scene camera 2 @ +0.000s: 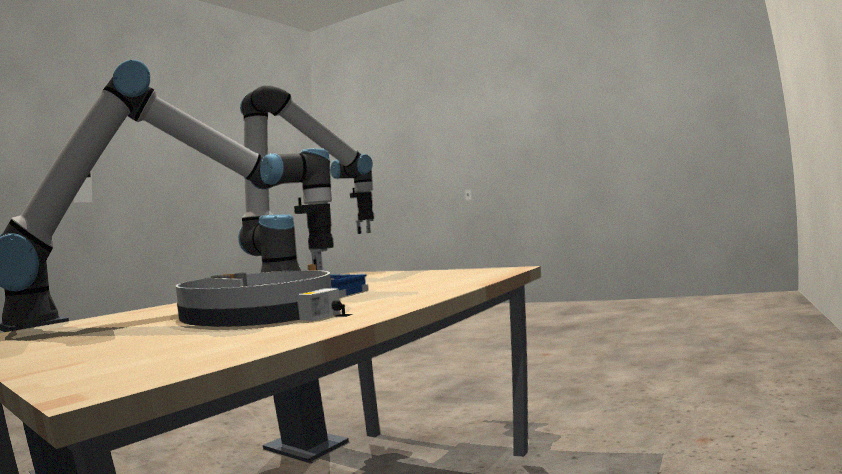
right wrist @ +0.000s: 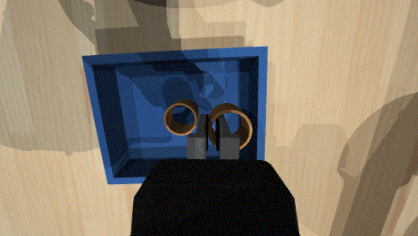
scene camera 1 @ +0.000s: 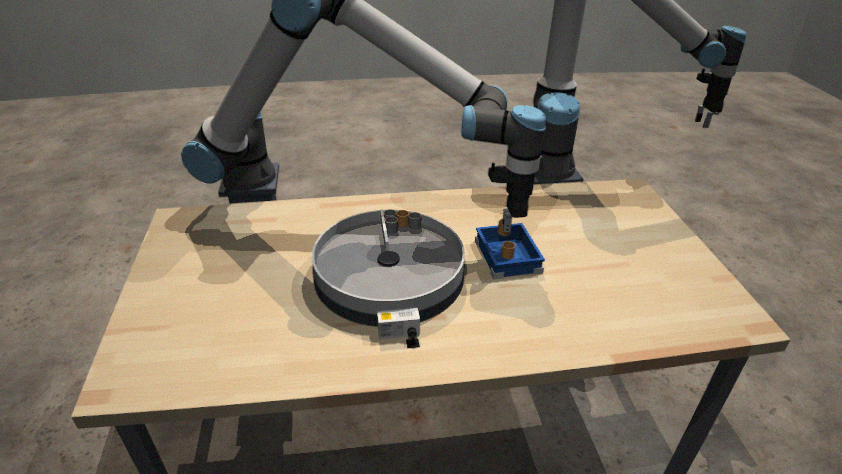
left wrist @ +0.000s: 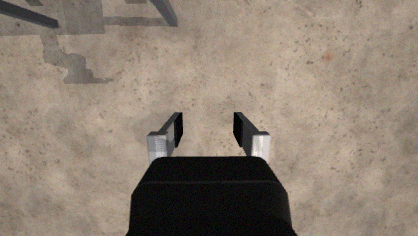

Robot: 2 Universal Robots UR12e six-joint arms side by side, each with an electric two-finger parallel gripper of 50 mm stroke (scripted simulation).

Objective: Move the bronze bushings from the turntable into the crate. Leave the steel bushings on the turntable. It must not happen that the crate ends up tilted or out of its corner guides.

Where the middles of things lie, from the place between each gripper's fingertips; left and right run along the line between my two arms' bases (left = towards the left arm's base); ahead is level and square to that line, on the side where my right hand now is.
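My right hand (scene camera 2: 317, 270): 7 cm above the blue crate (scene camera 1: 527, 256), 3 cm short of it, 1 cm to the right of it.
Blue crate: 58 cm ahead of my left hand (scene camera 1: 701, 124), 89 cm to the right of it, 15 cm below it.
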